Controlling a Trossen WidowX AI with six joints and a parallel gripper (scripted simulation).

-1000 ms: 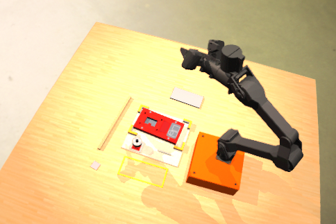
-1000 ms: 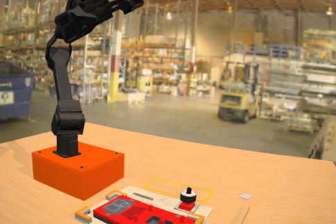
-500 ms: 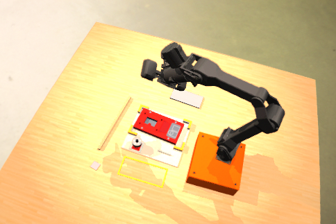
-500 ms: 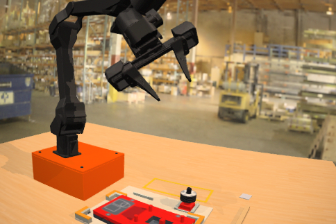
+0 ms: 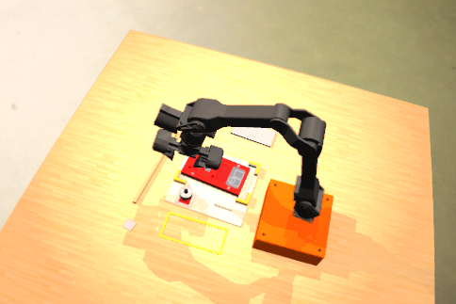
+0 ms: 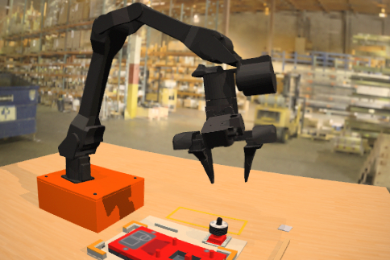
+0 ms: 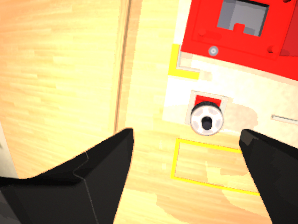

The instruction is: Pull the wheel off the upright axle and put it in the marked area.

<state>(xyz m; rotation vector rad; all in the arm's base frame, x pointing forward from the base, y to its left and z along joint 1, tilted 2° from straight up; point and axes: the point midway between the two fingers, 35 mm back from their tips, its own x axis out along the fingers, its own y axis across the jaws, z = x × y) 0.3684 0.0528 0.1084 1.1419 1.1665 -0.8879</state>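
The grey wheel is 30 mm behind my gripper tip, 30 mm to the left of it and 120 mm below it.
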